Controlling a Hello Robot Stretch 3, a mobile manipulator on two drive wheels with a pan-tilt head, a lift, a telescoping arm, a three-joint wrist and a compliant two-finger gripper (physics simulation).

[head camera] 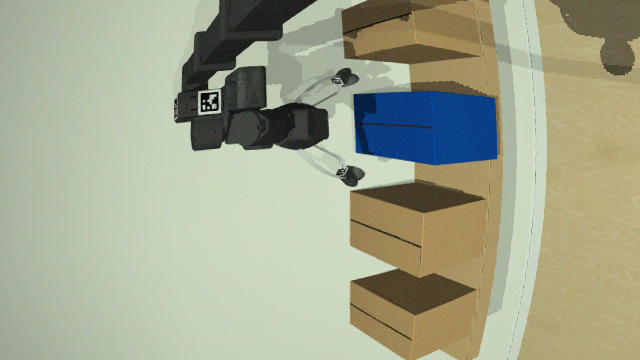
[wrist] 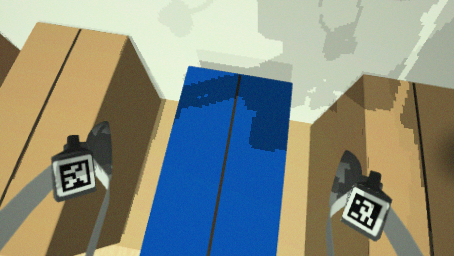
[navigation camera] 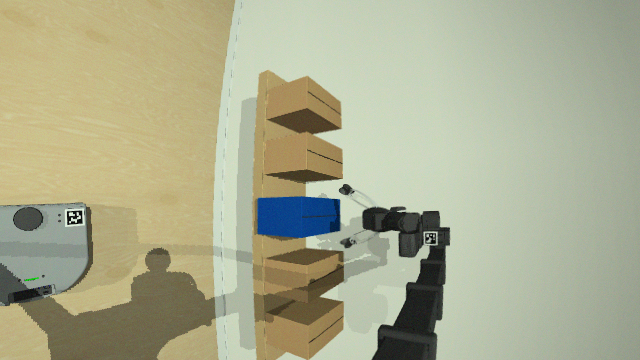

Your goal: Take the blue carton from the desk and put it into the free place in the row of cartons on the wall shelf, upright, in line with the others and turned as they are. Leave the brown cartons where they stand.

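Where they show: gripper, fingertip midpoint: (head camera: 355,125) (navigation camera: 342,215); robot's base, origin of the base link: (navigation camera: 29,217).
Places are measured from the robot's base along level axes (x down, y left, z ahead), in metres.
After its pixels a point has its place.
The blue carton (head camera: 465,127) {x -0.759, y -0.573, z -0.014 m} (navigation camera: 280,216) {x -0.762, y -0.572, z -0.013 m} (wrist: 200,165) stands upright on the wall shelf (head camera: 494,210) {x -0.636, y -0.609, z 0.153 m} (navigation camera: 258,185) {x -0.640, y -0.604, z 0.089 m} (wrist: 296,175), between brown cartons, with gaps on both sides. Its edges run parallel to theirs. Its front reaches a little nearer the shelf's front edge than theirs. My gripper (head camera: 350,126) {x -0.903, y -0.711, z -0.024 m} (navigation camera: 347,216) {x -0.903, y -0.711, z -0.024 m} (wrist: 224,156) {x -0.903, y -0.711, z -0.024 m} is open and empty, above the blue carton, with its fingertips spread wider than the carton and apart from it. In the wrist view the fingertips show over the neighbouring brown cartons. The desk does not show.
Brown cartons stand on both sides: one (head camera: 452,235) {x -0.762, y -0.617, z 0.180 m} (navigation camera: 285,155) {x -0.755, y -0.617, z 0.180 m} (wrist: 95,60) and another (head camera: 440,35) {x -0.777, y -0.587, z -0.186 m} (navigation camera: 285,270) {x -0.756, y -0.587, z -0.188 m} (wrist: 392,125) flank the blue one. The arm (head camera: 250,30) {x -1.204, y -0.343, z -0.088 m} (navigation camera: 410,320) {x -1.199, y -0.259, z -0.088 m} extends alongside the wall. The robot base (navigation camera: 45,245) {x -0.160, y -0.042, z -0.088 m} is on the wooden floor (head camera: 590,225) {x 0.000, y -0.636, z 0.309 m}.
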